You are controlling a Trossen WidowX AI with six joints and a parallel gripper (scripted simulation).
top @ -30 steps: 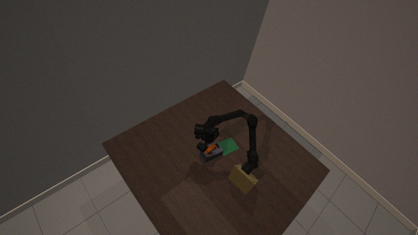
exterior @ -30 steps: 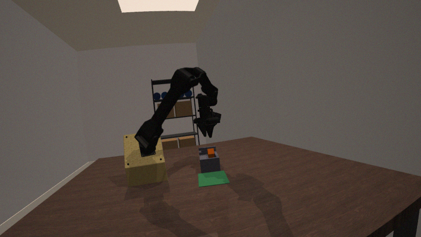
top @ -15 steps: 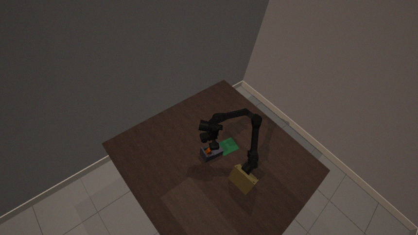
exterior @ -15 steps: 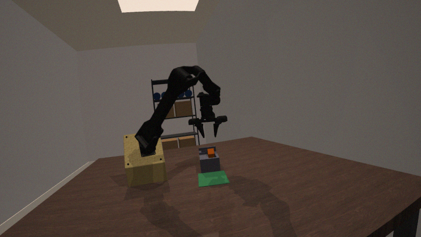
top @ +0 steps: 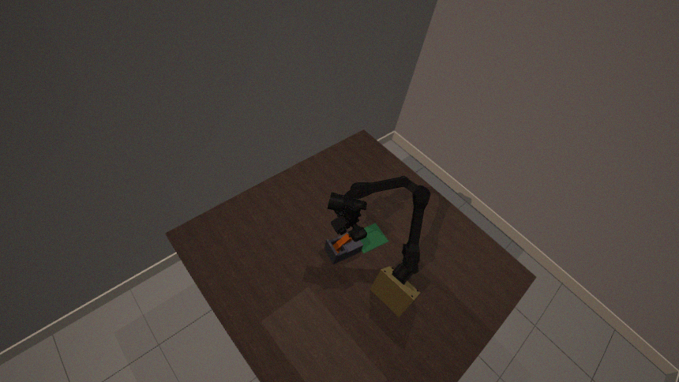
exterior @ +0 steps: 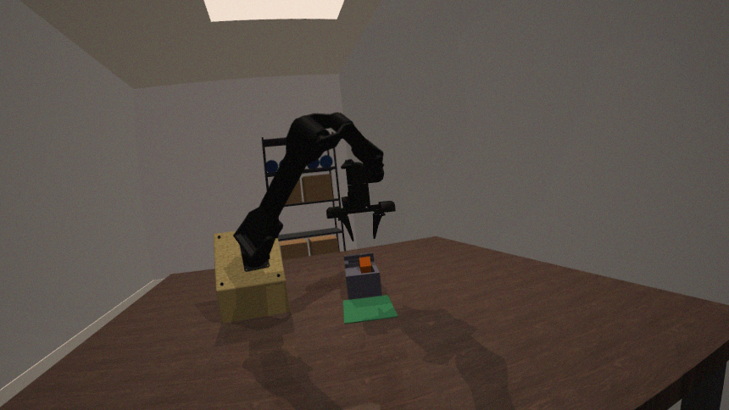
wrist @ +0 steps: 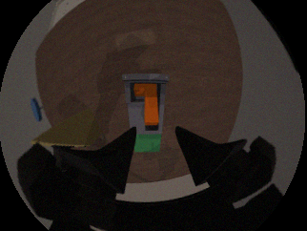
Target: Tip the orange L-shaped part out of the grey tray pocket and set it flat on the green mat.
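My gripper tip is now 10 cm above the orange L-shaped part, 4 cm to the right of it and 1 cm past it. Also, from my gripper tip: green mat (16 cm below, 14 cm to the right, 6 cm behind).
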